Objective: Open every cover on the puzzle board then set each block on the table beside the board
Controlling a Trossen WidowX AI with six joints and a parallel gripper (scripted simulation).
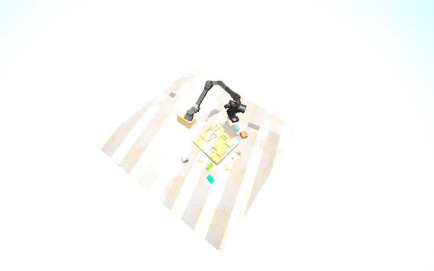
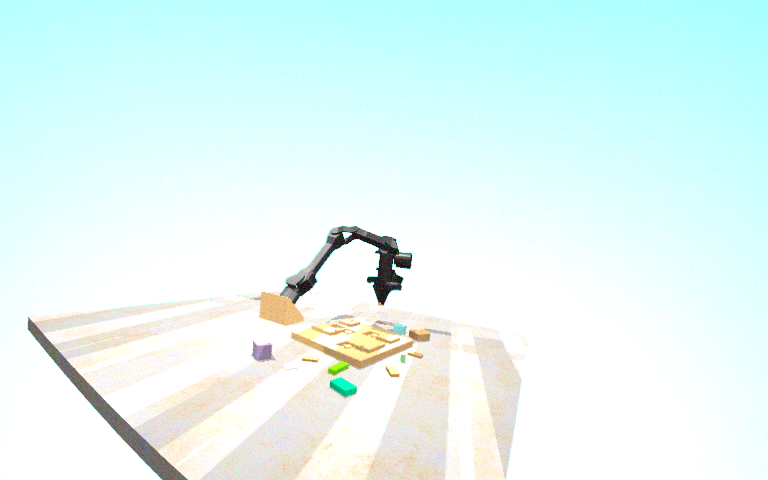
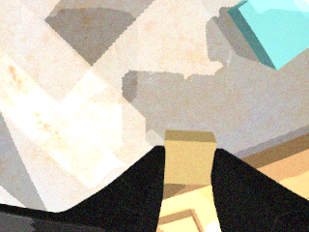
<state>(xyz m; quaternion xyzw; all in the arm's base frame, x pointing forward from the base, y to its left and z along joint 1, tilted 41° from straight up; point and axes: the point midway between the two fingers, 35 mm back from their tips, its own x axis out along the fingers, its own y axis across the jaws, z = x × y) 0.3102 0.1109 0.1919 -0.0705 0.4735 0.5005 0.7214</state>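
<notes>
Now: the tan puzzle board 1 cm ahead of my gripper tip, 21 cm to the right of it and 8 cm below it. The rest, counted from my gripper tip: light cyan block 9 cm ahead, 1 cm to the left, 8 cm below; purple cube 13 cm behind, 52 cm to the right, 8 cm below; bright green bar 7 cm ahead, 45 cm to the right, 9 cm below.
</notes>
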